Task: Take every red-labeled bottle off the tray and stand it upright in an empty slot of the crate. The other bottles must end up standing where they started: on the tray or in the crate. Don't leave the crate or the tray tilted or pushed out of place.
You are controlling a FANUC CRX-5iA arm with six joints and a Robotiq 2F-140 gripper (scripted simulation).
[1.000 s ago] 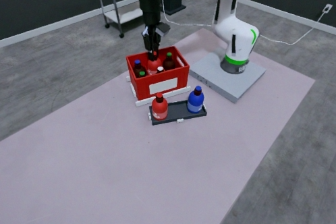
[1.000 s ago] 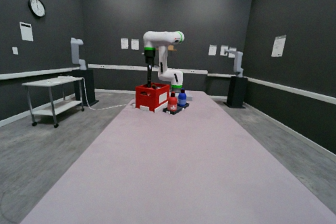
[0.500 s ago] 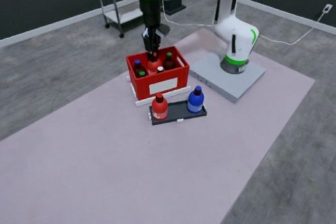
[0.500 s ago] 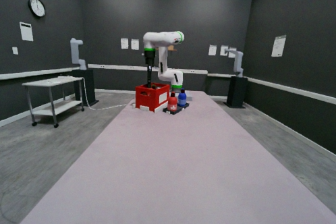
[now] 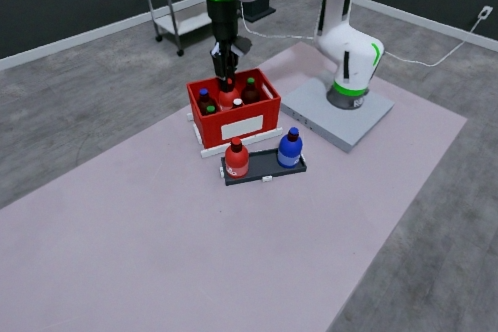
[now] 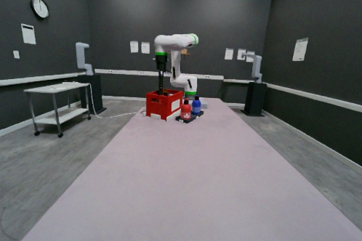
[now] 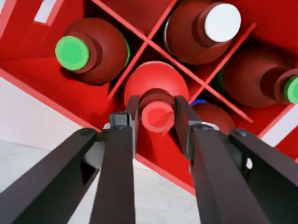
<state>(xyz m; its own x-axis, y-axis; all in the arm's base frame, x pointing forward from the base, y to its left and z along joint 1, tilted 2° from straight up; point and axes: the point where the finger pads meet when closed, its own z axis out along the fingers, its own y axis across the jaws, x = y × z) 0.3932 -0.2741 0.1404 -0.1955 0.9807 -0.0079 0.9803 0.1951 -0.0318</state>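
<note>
Right now my hand is 10 cm above the red crate, 4 cm to the right of it and 2 cm short of it. From my hand the other things lie so: blue bottle 30 cm to the left, 10 cm below; red bottle 20 cm to the left, 16 cm ahead, 10 cm below; dark tray 25 cm to the left, 17 cm below, 8 cm ahead.
</note>
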